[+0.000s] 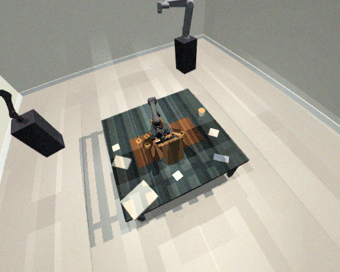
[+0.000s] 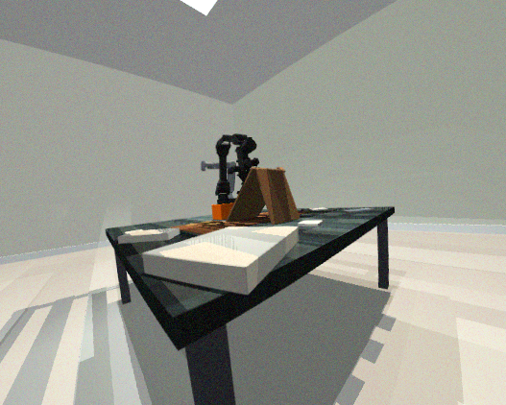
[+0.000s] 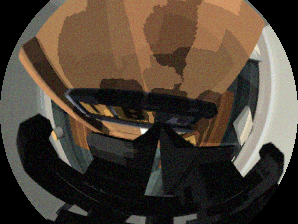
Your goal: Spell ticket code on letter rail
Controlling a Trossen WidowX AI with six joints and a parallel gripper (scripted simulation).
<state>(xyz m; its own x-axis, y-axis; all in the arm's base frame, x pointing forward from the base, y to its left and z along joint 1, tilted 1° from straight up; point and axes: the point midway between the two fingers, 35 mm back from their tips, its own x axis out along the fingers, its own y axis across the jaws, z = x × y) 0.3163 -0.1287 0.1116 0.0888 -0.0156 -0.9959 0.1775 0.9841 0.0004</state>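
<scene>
My gripper tip is 80 mm above the white ticket and 60 mm past it. Also, from my gripper tip: yellow letter tile: 280 mm to the left, 170 mm below, 50 mm behind; flat white slab: 450 mm to the right, 170 mm below, 120 mm behind; mat: 180 mm below, 120 mm behind, 90 mm to the left.
</scene>
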